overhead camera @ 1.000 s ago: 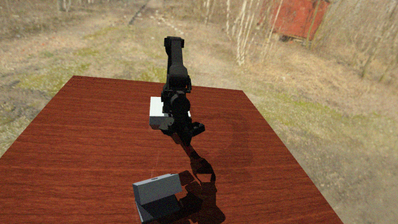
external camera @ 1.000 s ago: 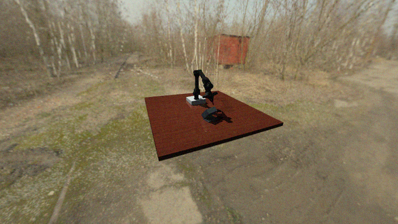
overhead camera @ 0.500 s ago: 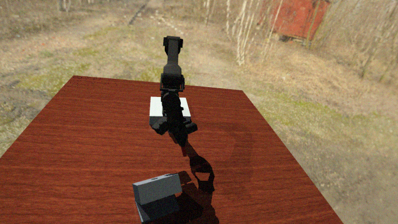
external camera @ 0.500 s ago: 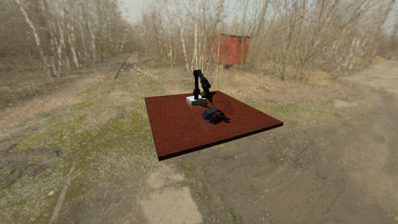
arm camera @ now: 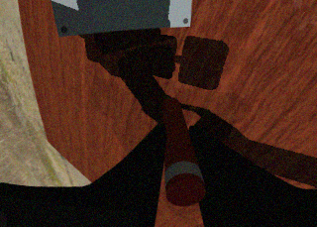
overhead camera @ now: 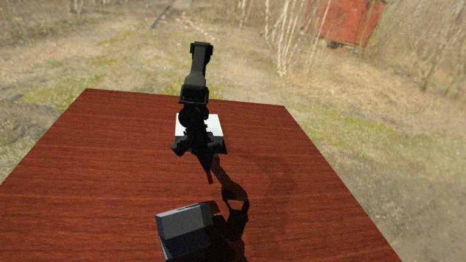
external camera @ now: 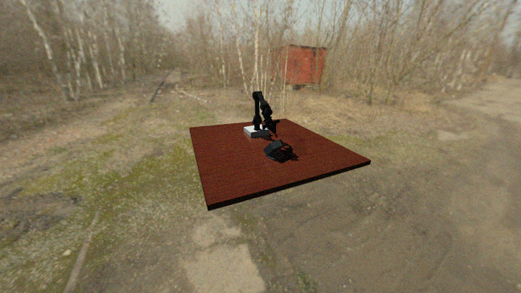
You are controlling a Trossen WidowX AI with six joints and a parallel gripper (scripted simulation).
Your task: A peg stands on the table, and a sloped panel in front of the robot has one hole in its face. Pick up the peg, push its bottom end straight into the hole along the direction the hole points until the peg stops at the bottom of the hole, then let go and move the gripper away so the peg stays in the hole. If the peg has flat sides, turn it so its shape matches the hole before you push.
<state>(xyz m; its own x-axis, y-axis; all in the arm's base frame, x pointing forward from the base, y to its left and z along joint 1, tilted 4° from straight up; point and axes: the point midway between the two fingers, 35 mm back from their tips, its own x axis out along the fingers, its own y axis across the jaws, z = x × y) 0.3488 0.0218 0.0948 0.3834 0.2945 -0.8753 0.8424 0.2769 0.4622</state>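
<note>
Right now my gripper tip is 12 cm short of the grey sloped panel, 7 cm above it and 6 cm to the left of it. The rest, counted from my gripper tip: red round peg 1 cm behind, 1 cm above.
</note>
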